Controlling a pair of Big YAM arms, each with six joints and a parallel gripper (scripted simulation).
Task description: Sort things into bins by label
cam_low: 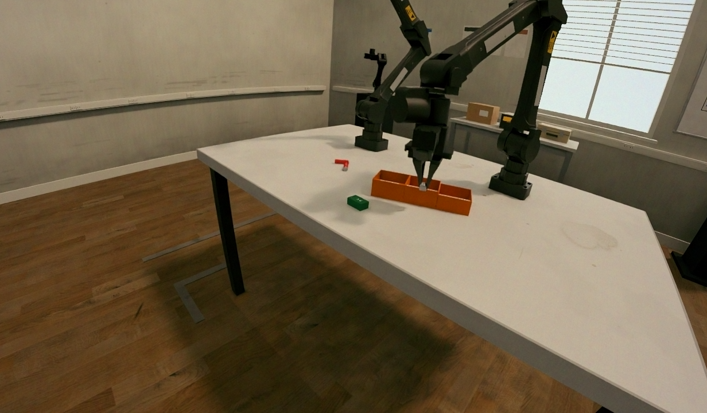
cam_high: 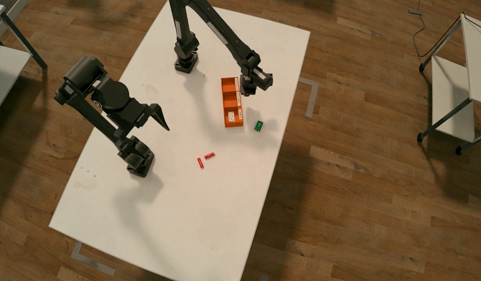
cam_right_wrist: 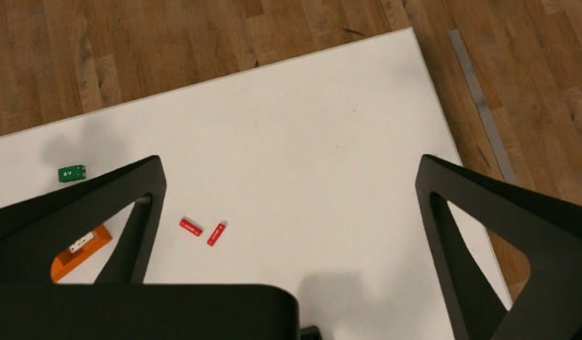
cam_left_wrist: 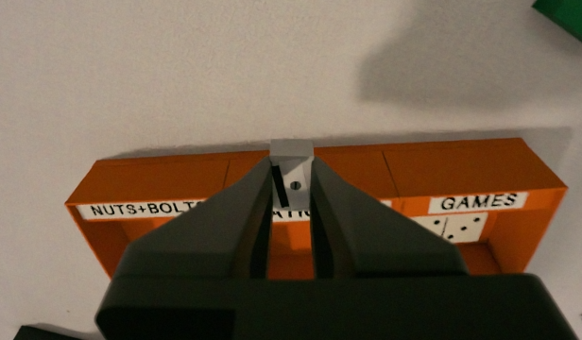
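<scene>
Now: left hand right at the white sharpener-like block. The rest, counted from my left hand: orange three-compartment bin (60 mm behind, 30 mm to the right, 50 mm below).
</scene>
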